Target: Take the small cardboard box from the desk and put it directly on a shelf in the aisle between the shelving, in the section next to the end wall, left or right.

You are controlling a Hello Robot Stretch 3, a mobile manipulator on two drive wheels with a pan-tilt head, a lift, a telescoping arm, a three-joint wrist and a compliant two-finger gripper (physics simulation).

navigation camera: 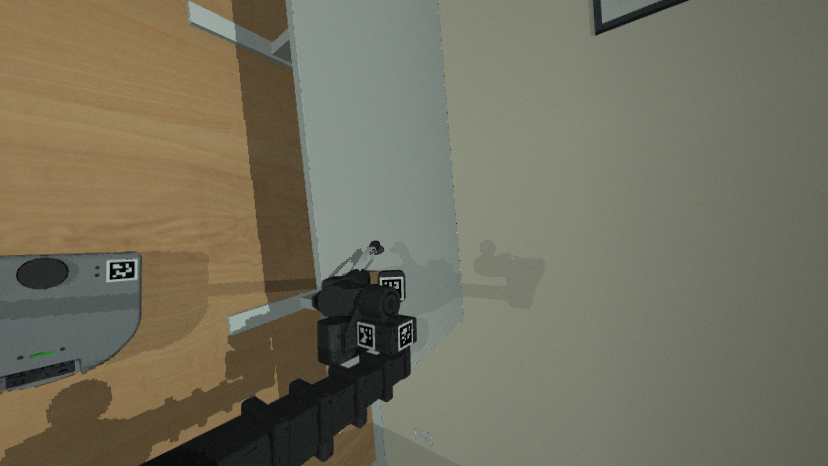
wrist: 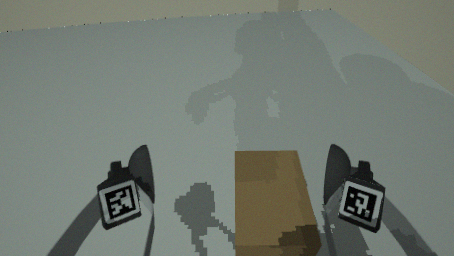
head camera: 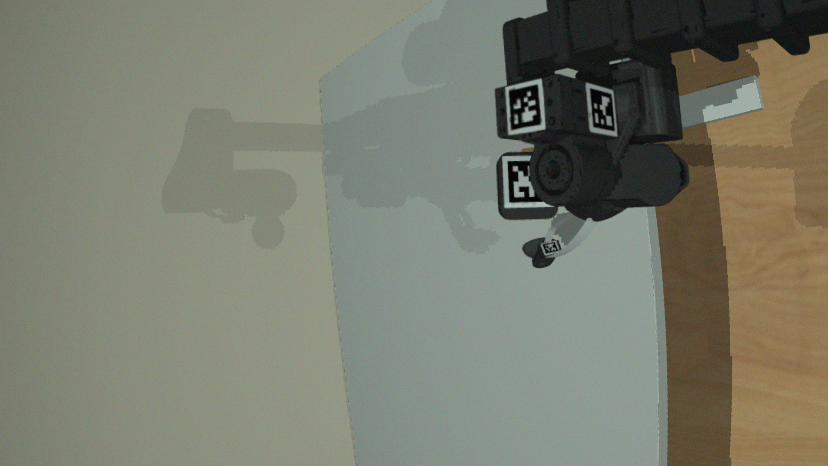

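Where they show: gripper, fingertip midpoint: [wrist: 237, 165]; robot's base at its link origin: [navigation camera: 44, 271].
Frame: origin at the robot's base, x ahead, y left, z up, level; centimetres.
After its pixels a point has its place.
Observation:
The small cardboard box [wrist: 272, 192] {x -5.0, y -48.8, z 77.0 cm} [navigation camera: 373, 277] {x -3.3, y -50.7, z 77.0 cm} is on the pale grey desk [head camera: 492, 347] {x 19.8, y -65.0, z 72.0 cm} [navigation camera: 370, 115] {x 43.9, y -56.0, z 72.0 cm} [wrist: 75, 100] {x 25.1, y -69.7, z 72.0 cm}. In the wrist view it shows at the lower middle, right of centre, with its near end cut off by the frame. My gripper [wrist: 237, 165] {x -2.2, y -48.9, z 80.3 cm} is open. In the wrist view the box appears between its two fingers, much closer to the right finger, with a wide gap to the left one. In the head view the wrist hides most of the box, and one fingertip [head camera: 541, 252] {x 4.3, y -44.5, z 84.2 cm} shows past the wrist. The shelving does not show.
A beige wall [head camera: 144, 318] {x 18.1, y -116.6, z 114.4 cm} [navigation camera: 637, 202] {x 17.4, y -116.7, z 139.0 cm} runs along the desk's far side, with a framed picture [navigation camera: 598, 26] {x 79.1, y -108.6, z 130.7 cm} on it. My arm [head camera: 666, 28] {x -8.9, y -17.2, z 104.1 cm} [navigation camera: 301, 419] {x -8.8, y -13.3, z 104.3 cm} reaches over the desk's end. My grey base [navigation camera: 86, 324] {x -13.7, y -6.7, z 16.0 cm} stands on the wooden floor [navigation camera: 144, 144] {x 41.7, y -19.4, z 0.0 cm}. Desk feet [head camera: 721, 104] [navigation camera: 254, 318] stick out.

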